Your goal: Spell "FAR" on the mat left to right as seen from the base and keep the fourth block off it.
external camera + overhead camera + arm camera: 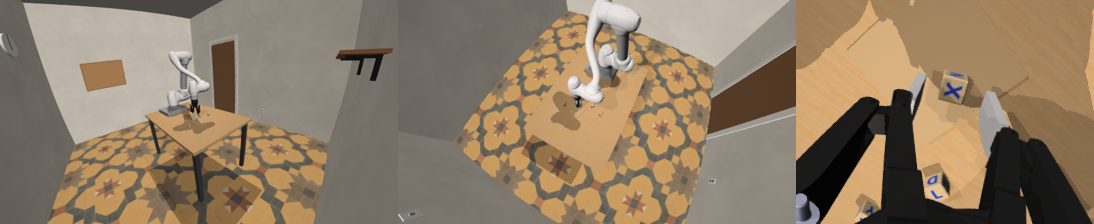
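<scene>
Right now my hand is 7 cm above the tan mat, 3 cm short of it and 1 cm to the left of it. The rest, counted from my hand: R block (16 cm to the right, 6 cm below, 3 cm ahead).
</scene>
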